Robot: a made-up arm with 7 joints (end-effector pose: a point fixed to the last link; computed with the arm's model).
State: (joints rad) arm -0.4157 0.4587 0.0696 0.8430 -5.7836 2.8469 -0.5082
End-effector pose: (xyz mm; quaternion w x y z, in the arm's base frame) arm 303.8 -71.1 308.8 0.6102 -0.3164 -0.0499 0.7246
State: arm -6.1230 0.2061 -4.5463 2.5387 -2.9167 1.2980 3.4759
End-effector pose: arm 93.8 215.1 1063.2 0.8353 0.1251 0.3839 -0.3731
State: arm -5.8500 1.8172 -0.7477 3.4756 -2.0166 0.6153 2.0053
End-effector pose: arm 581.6 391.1 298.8 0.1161 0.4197 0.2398 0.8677
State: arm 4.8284 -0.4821 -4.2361 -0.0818 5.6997 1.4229 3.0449
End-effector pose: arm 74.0 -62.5 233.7 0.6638 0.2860 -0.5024 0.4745
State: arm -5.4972 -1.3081 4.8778 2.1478 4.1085 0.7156 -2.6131
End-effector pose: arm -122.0 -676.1 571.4 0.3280 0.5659 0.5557 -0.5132
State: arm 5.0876 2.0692 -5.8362 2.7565 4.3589 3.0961 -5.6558
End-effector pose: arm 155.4 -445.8 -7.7 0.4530 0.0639 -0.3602 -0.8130
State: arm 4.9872 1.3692 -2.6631 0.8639 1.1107 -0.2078 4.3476
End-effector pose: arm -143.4 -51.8 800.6 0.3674 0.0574 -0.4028 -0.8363
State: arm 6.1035 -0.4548 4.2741 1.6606 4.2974 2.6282 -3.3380
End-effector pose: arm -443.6 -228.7 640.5 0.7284 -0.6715 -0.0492 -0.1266
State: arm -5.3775 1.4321 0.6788 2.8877 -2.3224 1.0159 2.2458
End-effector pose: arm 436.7 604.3 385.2 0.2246 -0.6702 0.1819 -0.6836
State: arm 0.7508 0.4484 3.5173 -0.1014 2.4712 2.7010 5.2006
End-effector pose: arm -32.5 -186.2 380.8 0.3045 -0.1365 0.1635 -0.9284
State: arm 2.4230 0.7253 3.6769 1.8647 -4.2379 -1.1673 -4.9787
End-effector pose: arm 72.5 95.7 908.7 0.7743 0.4422 0.3634 -0.2700
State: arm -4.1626 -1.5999 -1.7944 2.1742 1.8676 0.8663 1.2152
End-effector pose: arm 641.4 -321.0 270.5 0.7371 0.3340 0.2940 0.5086
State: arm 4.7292 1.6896 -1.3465 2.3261 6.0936 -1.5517 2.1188
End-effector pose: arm -159.1 -595.8 231.7 0.0002 0.5262 -0.5336 0.6622
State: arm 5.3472 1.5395 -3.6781 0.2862 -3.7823 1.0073 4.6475
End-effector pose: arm 35.6 175.9 612.8 0.9656 -0.1557 -0.0876 0.1891
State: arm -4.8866 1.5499 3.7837 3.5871 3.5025 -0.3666 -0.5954
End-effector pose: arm 67.0 648.7 259.9 0.5008 -0.6651 -0.3538 -0.4263
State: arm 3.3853 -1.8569 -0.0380 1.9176 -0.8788 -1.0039 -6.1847
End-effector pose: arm 607.5 90.3 536.6 0.6856 0.0161 0.6563 -0.3146
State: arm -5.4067 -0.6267 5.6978 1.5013 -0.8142 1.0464 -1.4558
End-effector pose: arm 330.2 -78.0 849.5 0.4440 0.5709 0.6467 0.2423
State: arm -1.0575 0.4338 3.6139 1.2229 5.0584 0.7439 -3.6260
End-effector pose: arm -361.7 177.7 736.0 0.6799 -0.7034 -0.2032 -0.0416
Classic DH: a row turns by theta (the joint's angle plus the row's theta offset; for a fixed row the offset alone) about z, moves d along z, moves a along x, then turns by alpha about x. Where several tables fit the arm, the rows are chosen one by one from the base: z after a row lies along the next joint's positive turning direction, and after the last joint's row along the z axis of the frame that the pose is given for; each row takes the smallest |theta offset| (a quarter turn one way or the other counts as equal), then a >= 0, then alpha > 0; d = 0 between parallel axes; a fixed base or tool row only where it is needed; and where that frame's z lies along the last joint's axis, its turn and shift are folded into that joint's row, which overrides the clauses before.
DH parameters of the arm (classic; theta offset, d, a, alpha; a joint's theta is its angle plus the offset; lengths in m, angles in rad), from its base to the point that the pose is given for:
joint 1: 0 0.356 0 -1.5708
joint 2: 0 0 0 1.5708
joint 3: 0 0.285 0.064 1.5708
joint 4: 0 0 0.081 1.5708
joint 5: 0 0.357 0 1.5708
joint 6: 0 0 0.058 -1.5708
joint 7: 0 0.074 0 0

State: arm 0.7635 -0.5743 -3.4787 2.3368 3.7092 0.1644 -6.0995
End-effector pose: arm -513.8 -362.7 692.8 0.4083 0.5653 -0.0378 -0.7158
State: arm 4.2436 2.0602 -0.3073 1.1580 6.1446 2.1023 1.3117
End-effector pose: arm -89.0 117.8 -34.8 0.2402 0.0787 0.0502 0.9662
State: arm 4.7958 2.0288 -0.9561 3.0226 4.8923 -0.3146 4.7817
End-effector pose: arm 79.0 -593.4 -20.5 0.2347 0.3240 0.8554 -0.3289
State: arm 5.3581 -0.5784 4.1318 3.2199 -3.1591 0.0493 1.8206
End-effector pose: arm -238.6 312.7 953.5 0.7682 -0.1201 -0.2259 -0.5869
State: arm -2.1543 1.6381 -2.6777 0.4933 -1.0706 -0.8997 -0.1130
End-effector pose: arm -216.6 85.6 624.5 0.0298 0.3272 -0.5049 -0.7982
